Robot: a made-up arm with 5 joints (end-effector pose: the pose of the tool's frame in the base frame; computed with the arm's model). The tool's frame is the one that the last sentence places. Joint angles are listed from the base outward.
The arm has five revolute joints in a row. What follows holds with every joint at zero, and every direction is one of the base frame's. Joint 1 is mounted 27.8 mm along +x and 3.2 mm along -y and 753.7 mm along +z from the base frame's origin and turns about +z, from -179.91 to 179.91 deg. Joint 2 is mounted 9.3 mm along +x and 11.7 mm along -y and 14.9 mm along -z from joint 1 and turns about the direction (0, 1, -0.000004), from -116.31 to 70.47 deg. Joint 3 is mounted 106.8 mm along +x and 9.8 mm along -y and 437.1 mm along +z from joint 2 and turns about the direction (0, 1, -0.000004), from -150.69 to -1.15 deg. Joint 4 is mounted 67.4 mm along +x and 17.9 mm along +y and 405.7 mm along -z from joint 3 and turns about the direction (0, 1, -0.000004), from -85.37 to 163.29 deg. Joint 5 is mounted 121.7 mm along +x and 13.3 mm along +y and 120.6 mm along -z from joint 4 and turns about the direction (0, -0.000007, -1), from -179.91 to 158.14 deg. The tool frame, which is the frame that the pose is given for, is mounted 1.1 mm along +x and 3.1 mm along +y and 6.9 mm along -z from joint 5; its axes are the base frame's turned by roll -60.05, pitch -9.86 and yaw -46.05 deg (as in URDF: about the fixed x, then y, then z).
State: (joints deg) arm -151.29 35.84 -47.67 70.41 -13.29
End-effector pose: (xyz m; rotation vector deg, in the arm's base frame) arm -0.3657 -0.2335 0.4767 49.40 109.52 -107.33
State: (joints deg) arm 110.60 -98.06 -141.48 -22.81 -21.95
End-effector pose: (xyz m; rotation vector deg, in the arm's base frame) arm 0.3551 -0.9110 0.8273 -137.74 -6.81 95.18
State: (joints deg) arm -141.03 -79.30 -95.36 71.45 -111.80
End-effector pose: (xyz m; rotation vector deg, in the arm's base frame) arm 0.2925 0.1986 1.4795 -164.69 48.46 -35.28
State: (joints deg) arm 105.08 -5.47 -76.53 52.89 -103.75
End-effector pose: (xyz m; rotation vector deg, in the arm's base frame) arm -0.1511 0.6224 1.1406 15.37 -109.27 111.68
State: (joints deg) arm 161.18 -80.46 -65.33 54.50 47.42
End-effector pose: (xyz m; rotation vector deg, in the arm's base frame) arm 0.1256 -0.0481 1.4175 25.67 19.56 58.87
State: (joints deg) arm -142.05 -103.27 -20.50 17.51 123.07
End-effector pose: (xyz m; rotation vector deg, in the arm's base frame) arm 0.0740 0.0239 1.1784 -63.69 70.74 84.02
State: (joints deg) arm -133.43 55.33 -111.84 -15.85 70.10
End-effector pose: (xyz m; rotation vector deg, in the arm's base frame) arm -0.6282 -0.7103 0.8124 -17.75 19.63 115.22
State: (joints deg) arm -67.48 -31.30 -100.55 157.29 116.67
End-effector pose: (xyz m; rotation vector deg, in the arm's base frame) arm 0.1065 -0.1740 1.3203 0.86 -83.33 92.61
